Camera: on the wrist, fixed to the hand. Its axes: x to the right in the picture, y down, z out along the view.
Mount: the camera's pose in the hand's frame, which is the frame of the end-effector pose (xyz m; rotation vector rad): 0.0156 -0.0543 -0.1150 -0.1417 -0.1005 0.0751
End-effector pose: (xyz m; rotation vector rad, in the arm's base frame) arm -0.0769 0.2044 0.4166 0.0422 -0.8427 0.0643
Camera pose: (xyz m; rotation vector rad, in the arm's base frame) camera 0.0231 0.1581 0.3512 -0.1203 -0.9474 0.0734
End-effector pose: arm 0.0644 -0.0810 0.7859 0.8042 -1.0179 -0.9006
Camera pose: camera 0.1632 -0.1014 0.7069 0.6031 -1.0524 -0.9449
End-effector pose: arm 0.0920 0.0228 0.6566 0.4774 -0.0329 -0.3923
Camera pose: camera 0.1009 0.0234 0.5288 0.3154 -0.1193 -0.3421
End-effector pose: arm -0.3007 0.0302 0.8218 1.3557 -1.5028 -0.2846
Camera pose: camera -0.1753 0.0500 0.8389 1.1851 -1.5822 -0.4089
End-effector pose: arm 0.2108 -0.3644 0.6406 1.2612 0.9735 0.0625
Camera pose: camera 0.1219 -0.2874 0.5898 1.1592 0.8210 0.1234
